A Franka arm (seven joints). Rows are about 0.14 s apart.
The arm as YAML. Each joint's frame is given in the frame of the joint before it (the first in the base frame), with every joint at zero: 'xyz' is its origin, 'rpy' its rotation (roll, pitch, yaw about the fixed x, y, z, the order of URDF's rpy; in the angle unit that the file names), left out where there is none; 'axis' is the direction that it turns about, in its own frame. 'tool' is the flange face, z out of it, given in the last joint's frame.
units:
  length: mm
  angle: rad
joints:
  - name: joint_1
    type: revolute
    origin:
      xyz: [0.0, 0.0, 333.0]
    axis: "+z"
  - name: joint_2
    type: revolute
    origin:
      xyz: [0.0, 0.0, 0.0]
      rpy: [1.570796, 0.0, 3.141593]
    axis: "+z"
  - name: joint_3
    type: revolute
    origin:
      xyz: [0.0, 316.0, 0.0]
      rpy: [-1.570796, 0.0, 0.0]
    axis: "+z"
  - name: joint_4
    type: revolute
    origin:
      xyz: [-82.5, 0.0, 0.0]
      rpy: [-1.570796, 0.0, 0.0]
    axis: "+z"
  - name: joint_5
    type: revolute
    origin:
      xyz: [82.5, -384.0, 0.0]
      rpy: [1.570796, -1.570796, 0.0]
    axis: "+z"
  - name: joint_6
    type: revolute
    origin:
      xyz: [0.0, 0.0, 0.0]
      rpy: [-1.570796, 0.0, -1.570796]
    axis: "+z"
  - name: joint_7
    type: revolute
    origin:
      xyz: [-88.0, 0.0, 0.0]
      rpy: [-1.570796, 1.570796, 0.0]
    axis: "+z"
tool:
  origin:
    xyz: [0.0, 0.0, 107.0]
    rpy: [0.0, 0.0, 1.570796]
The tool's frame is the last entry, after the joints.
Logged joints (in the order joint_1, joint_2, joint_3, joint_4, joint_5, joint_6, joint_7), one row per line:
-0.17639 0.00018 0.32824 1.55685 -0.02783 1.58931 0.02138
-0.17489 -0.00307 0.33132 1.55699 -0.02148 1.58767 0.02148
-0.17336 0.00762 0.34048 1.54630 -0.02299 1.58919 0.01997
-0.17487 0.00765 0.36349 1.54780 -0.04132 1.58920 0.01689
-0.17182 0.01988 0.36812 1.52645 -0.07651 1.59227 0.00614
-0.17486 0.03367 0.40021 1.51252 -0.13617 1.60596 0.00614
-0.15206 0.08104 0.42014 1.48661 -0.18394 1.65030 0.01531
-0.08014 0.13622 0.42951 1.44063 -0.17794 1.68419 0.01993
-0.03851 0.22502 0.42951 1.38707 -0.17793 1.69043 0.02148
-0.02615 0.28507 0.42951 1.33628 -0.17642 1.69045 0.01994
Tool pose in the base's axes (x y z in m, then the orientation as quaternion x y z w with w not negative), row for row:
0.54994 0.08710 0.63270 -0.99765 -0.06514 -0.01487 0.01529
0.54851 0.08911 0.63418 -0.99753 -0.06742 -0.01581 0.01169
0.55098 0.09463 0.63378 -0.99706 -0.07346 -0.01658 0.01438
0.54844 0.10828 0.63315 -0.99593 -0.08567 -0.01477 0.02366
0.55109 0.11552 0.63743 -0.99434 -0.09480 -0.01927 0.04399
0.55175 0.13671 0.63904 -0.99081 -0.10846 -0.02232 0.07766
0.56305 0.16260 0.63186 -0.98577 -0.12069 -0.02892 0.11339
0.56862 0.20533 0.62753 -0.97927 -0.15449 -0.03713 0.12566
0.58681 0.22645 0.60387 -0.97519 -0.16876 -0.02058 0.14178
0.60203 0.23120 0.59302 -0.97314 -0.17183 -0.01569 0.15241
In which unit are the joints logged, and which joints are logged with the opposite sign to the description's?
The joints are logged in radians. Opposite sign: joint_4, joint_5.
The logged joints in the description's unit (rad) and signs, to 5 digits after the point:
-0.17639 0.00018 0.32824 -1.55685 0.02783 1.58931 0.02138
-0.17489 -0.00307 0.33132 -1.55699 0.02148 1.58767 0.02148
-0.17336 0.00762 0.34048 -1.54630 0.02299 1.58919 0.01997
-0.17487 0.00765 0.36349 -1.54780 0.04132 1.58920 0.01689
-0.17182 0.01988 0.36812 -1.52645 0.07651 1.59227 0.00614
-0.17486 0.03367 0.40021 -1.51252 0.13617 1.60596 0.00614
-0.15206 0.08104 0.42014 -1.48661 0.18394 1.65030 0.01531
-0.08014 0.13622 0.42951 -1.44063 0.17794 1.68419 0.01993
-0.03851 0.22502 0.42951 -1.38707 0.17793 1.69043 0.02148
-0.02615 0.28507 0.42951 -1.33628 0.17642 1.69045 0.01994

